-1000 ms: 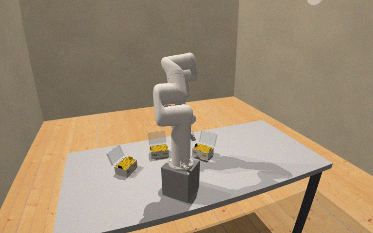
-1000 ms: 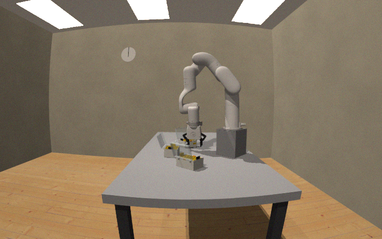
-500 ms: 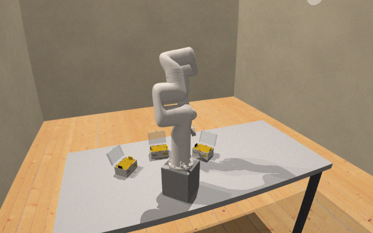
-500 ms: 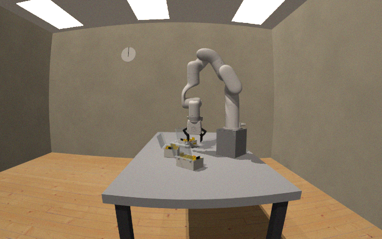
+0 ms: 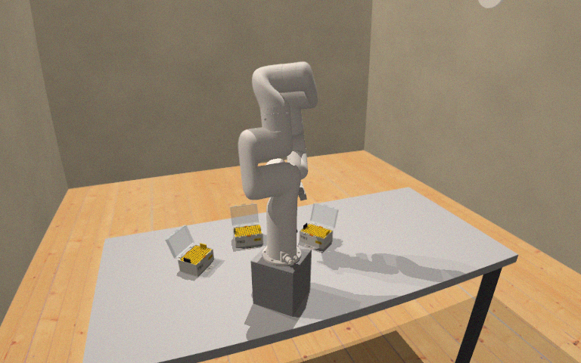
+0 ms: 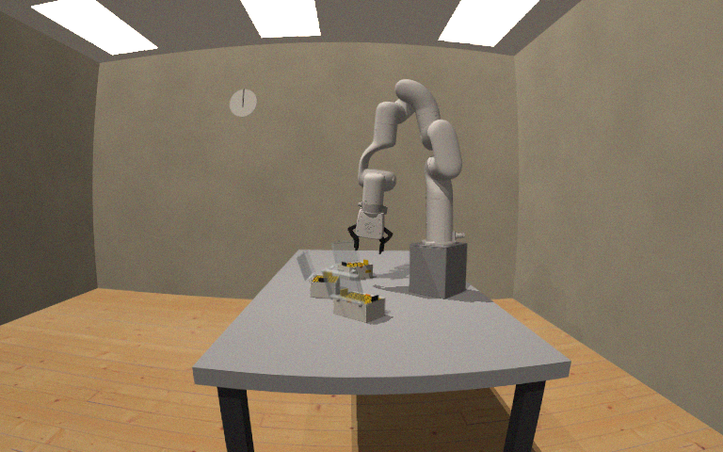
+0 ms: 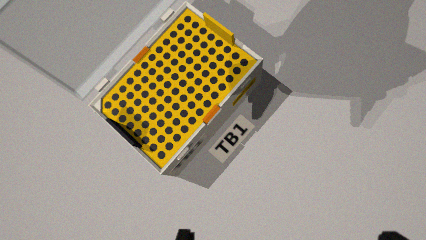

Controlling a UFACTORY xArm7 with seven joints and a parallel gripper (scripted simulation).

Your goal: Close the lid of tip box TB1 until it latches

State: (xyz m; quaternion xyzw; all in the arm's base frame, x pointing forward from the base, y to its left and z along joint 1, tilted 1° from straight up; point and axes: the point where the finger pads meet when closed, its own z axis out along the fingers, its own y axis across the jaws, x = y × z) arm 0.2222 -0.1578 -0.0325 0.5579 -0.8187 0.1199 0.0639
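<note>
My hand is 6 cm short of the clear lid, 19 cm to the left of it and 4 cm above it. From my hand the other things lie so: tip box 4 cm ahead, 15 cm to the right, 7 cm below; TB1 label 9 cm to the right, 14 cm below.
</note>
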